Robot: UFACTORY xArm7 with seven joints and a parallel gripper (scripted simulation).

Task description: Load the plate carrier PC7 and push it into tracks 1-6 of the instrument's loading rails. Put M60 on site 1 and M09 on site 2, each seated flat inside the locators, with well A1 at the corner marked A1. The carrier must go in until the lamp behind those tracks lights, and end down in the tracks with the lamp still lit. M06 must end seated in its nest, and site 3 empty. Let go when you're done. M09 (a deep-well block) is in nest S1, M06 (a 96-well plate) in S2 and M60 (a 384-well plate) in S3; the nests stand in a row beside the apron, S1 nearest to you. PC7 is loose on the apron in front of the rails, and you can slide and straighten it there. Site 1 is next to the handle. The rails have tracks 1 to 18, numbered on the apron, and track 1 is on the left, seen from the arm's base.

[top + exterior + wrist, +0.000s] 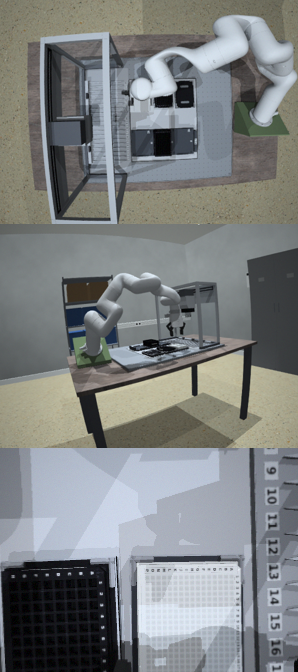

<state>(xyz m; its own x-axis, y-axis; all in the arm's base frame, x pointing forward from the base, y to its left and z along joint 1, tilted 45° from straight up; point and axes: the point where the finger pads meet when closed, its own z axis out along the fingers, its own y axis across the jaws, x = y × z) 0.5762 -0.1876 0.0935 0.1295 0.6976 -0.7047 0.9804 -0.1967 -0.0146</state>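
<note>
Now: the pale 384-well plate M60 9 cm below my hand. From my hand the other things lie so: black deep-well block M09: 25 cm to the left, 8 cm below, 7 cm behind; then nest S1: 21 cm behind, 10 cm below, 3 cm to the left; then nest S3: 10 cm below.
</note>
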